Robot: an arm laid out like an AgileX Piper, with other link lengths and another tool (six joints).
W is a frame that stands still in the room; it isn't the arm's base.
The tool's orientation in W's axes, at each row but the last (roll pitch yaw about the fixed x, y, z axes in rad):
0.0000 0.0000 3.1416
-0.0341 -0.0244 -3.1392
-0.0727 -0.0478 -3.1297
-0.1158 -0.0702 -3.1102
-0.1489 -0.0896 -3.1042
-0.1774 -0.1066 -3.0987
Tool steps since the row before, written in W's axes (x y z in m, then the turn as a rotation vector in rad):
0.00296 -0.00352 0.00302 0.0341 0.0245 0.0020
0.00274 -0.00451 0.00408 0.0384 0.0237 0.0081
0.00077 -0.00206 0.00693 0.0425 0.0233 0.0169
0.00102 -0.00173 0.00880 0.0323 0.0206 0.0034
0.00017 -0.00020 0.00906 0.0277 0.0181 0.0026
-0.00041 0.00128 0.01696 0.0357 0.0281 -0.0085
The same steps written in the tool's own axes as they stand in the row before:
-0.00296 0.00352 0.00302 -0.0341 -0.0245 0.0020
-0.00263 0.00437 0.00430 -0.0382 -0.0239 0.0082
-0.00041 0.00156 0.00709 -0.0419 -0.0241 0.0172
-0.00035 0.00073 0.00899 -0.0326 -0.0201 0.0034
0.00065 -0.00114 0.00897 -0.0280 -0.0176 0.0025
0.00216 -0.00425 0.01633 -0.0376 -0.0253 -0.0091

